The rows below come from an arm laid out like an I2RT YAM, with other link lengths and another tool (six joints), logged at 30 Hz.
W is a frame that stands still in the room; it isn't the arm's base.
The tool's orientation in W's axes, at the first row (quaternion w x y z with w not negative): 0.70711 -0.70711 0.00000 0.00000
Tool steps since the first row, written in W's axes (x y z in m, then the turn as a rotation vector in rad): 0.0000 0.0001 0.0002 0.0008 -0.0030 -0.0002; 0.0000 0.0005 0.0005 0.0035 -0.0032 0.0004; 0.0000 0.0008 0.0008 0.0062 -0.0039 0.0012; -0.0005 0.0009 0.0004 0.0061 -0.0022 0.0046; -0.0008 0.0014 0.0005 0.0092 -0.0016 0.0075; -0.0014 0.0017 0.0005 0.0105 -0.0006 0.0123; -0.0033 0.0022 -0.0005 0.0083 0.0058 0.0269; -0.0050 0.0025 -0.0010 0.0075 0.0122 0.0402; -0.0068 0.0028 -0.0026 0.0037 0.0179 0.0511; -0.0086 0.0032 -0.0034 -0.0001 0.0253 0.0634; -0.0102 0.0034 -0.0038 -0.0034 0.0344 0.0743; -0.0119 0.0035 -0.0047 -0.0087 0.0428 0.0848
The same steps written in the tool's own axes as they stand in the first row. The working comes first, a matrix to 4 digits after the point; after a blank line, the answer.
The tool's axes in the first row as the columns of a matrix, in W's axes (used below as rounded here):
1.0000 0.0000 0.0000
0.0000 0.0000 1.0000
0.0000 -1.0000 0.0000

0.0000 -0.0002 0.0001 0.0008 0.0002 -0.0030; 0.0000 -0.0005 0.0005 0.0035 -0.0004 -0.0032; 0.0000 -0.0008 0.0008 0.0062 -0.0012 -0.0039; -0.0005 -0.0004 0.0009 0.0061 -0.0046 -0.0022; -0.0008 -0.0005 0.0014 0.0092 -0.0075 -0.0016; -0.0014 -0.0005 0.0017 0.0105 -0.0123 -0.0006; -0.0033 0.0005 0.0022 0.0083 -0.0269 0.0058; -0.0050 0.0010 0.0025 0.0075 -0.0402 0.0122; -0.0068 0.0026 0.0028 0.0037 -0.0511 0.0179; -0.0086 0.0034 0.0032 -0.0001 -0.0634 0.0253; -0.0102 0.0038 0.0034 -0.0034 -0.0743 0.0344; -0.0119 0.0047 0.0035 -0.0087 -0.0848 0.0428
